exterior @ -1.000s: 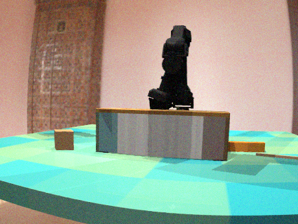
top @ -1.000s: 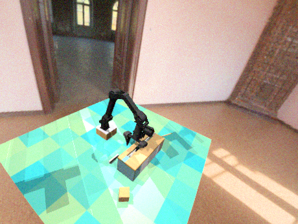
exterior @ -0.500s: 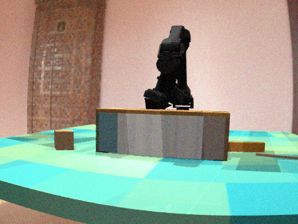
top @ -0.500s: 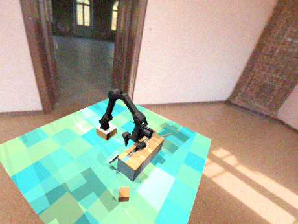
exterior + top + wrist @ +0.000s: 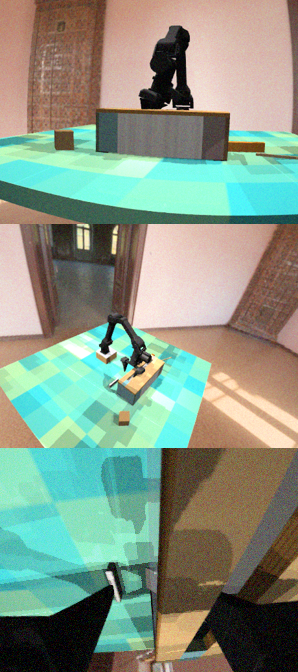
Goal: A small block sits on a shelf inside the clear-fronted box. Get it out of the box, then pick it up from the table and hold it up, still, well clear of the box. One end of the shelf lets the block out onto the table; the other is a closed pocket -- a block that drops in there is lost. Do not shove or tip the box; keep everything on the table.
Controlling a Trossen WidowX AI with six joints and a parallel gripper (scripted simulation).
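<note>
Right now my gripper tip is 5 cm short of the tan block and 2 cm to the left of it. From my gripper tip the other things lie so: box (4 cm ahead, 7 cm to the left, 3 cm below); brown cube (14 cm ahead, 24 cm to the right, 6 cm below); orange bar (29 cm to the left, 7 cm below).
</note>
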